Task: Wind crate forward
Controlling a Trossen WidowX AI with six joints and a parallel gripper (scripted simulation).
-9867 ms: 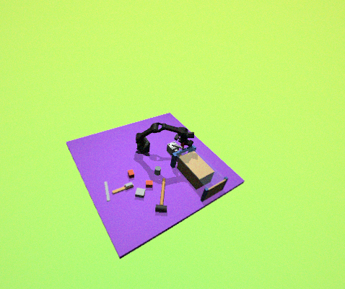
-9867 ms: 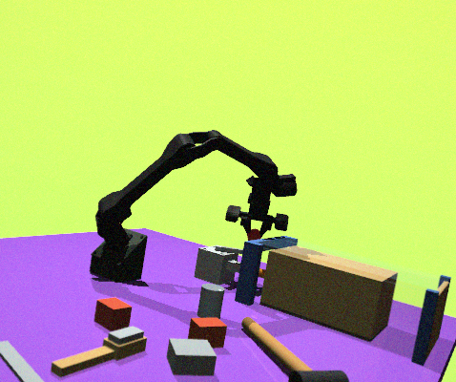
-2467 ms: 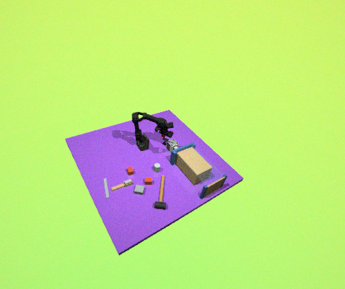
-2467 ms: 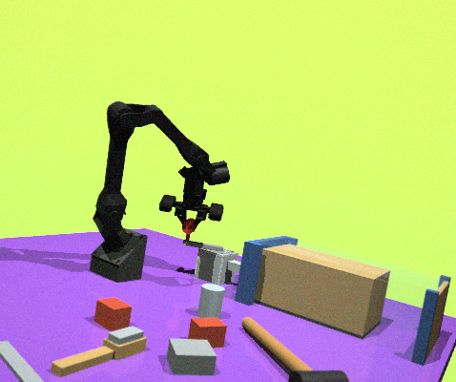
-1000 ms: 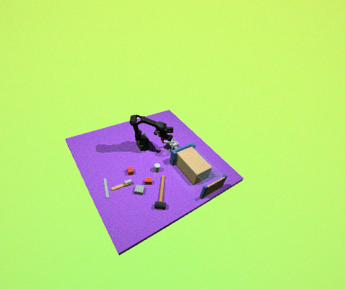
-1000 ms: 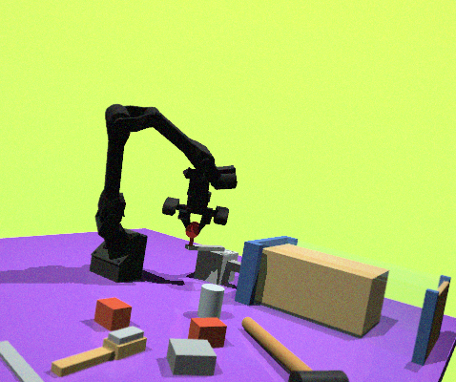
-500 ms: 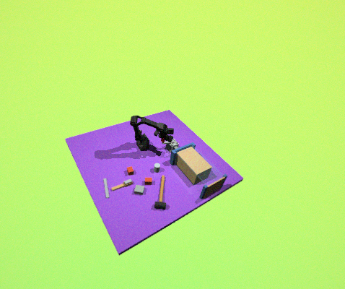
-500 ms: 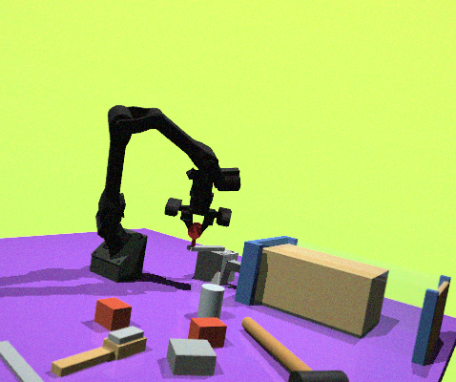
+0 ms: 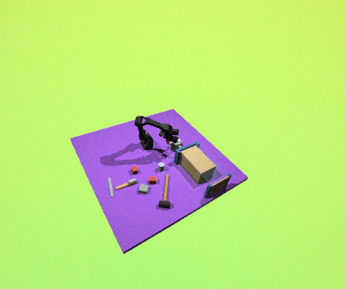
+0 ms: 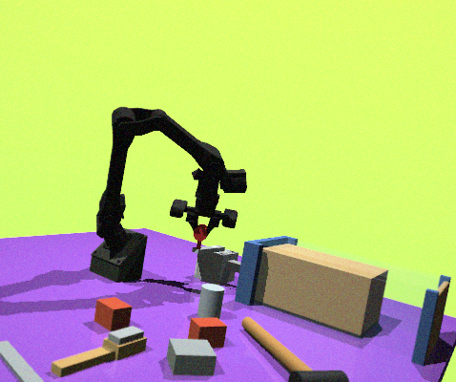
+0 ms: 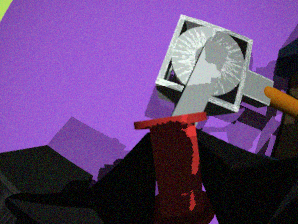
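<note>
The winch handle is 10 mm ahead of my gripper tip, 20 mm to the left of it and 30 mm below it. Round my gripper tip: red knob: 10 mm ahead, 10 mm to the right; grey winch: 80 mm to the left, 100 mm below; grey block: 320 mm ahead, 460 mm to the right, 110 mm below.
</note>
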